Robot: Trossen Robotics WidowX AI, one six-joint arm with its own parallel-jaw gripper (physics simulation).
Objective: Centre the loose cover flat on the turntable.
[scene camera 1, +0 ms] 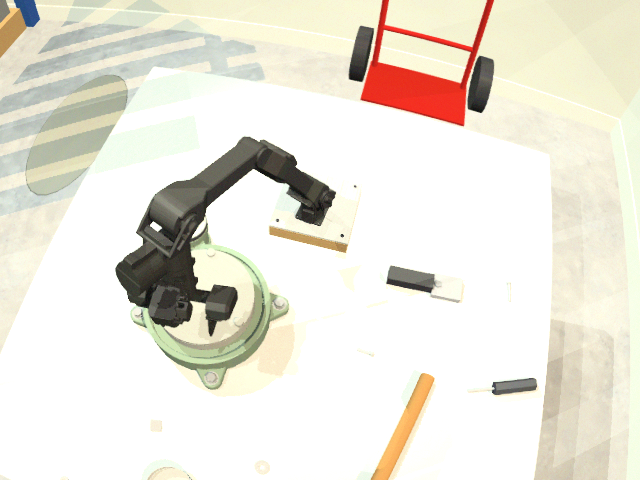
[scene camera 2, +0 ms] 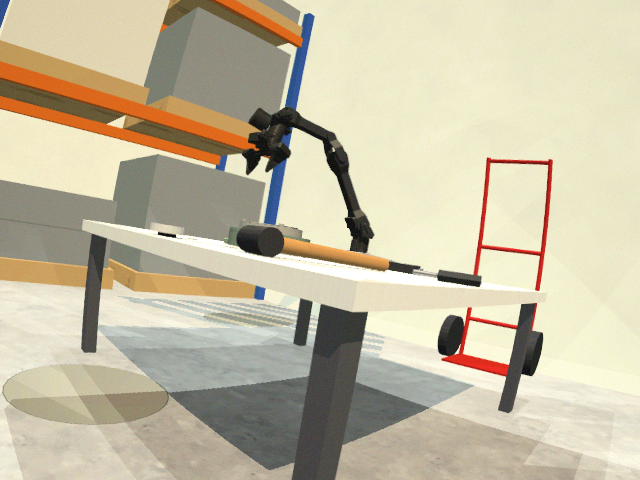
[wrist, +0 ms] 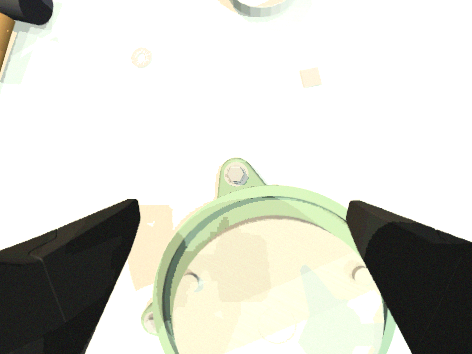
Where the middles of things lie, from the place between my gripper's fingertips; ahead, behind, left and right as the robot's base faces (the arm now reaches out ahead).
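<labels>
Hammer [scene camera 2: 266, 241], measured from my hand: 210 mm below, 420 mm to the left, 50 mm ahead. Relative to the round cover [scene camera 1: 212, 267], my gripper is 170 mm higher than it, 50 mm to the left of it and 130 mm beyond it.
</labels>
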